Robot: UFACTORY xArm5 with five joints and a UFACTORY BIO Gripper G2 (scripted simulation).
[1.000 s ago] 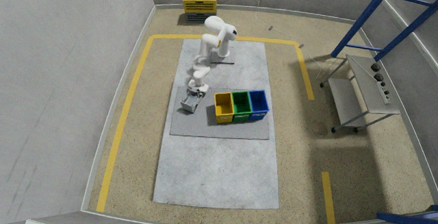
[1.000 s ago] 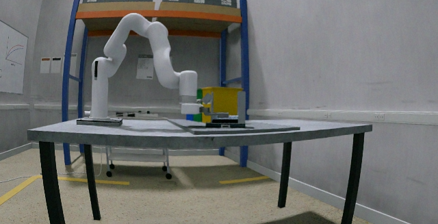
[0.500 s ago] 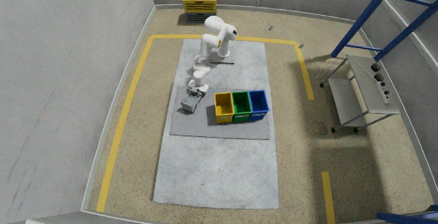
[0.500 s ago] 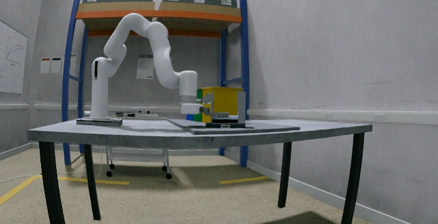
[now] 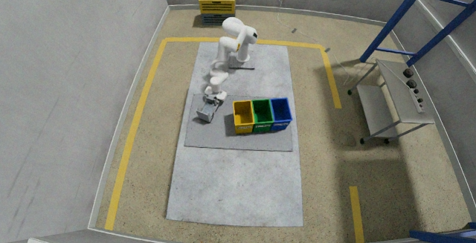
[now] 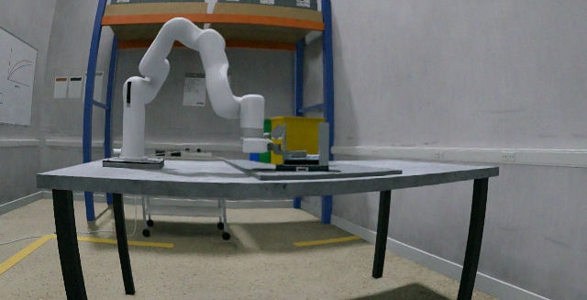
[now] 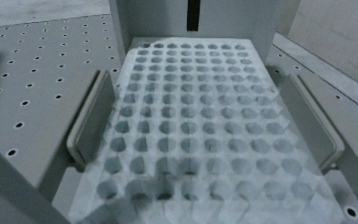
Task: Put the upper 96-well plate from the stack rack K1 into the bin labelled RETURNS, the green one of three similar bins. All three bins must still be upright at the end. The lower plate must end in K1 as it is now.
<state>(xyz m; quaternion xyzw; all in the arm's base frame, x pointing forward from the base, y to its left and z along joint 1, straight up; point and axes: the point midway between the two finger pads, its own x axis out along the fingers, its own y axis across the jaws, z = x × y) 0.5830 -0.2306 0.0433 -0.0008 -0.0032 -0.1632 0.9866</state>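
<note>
Now: hand 2 cm short of the dark plate, 2 cm above it and 1 cm to the left of it. Round my hand: blue bin (52 cm to the left, 4 cm ahead, 4 cm above); yellow bin (26 cm to the left, 8 cm ahead, 4 cm above); green bin (39 cm to the left, 6 cm ahead, 4 cm above).
</note>
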